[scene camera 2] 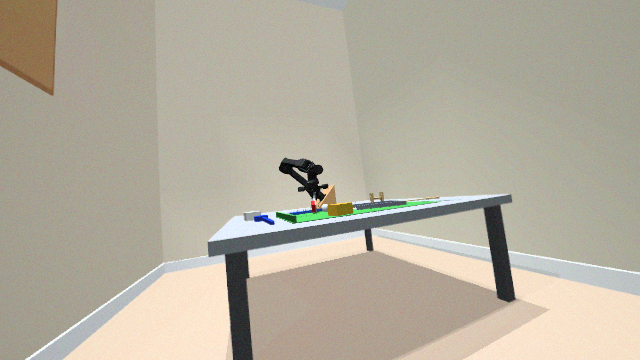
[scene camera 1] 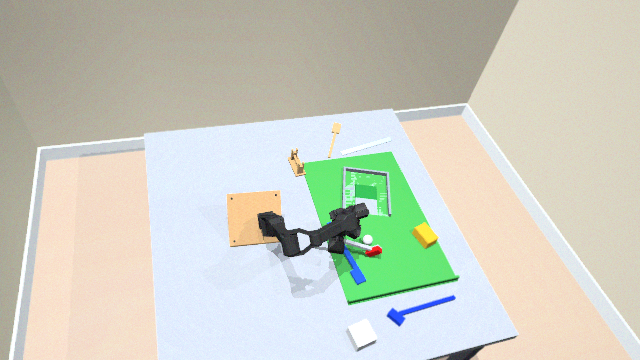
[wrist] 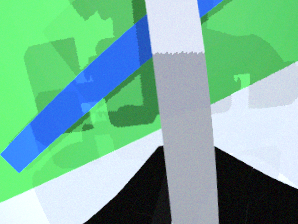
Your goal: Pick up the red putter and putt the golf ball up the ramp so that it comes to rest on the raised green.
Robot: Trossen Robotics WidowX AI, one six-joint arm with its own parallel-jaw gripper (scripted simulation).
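Labels:
There is my gripper (wrist: 182, 152), and what it is holding is a red putter.

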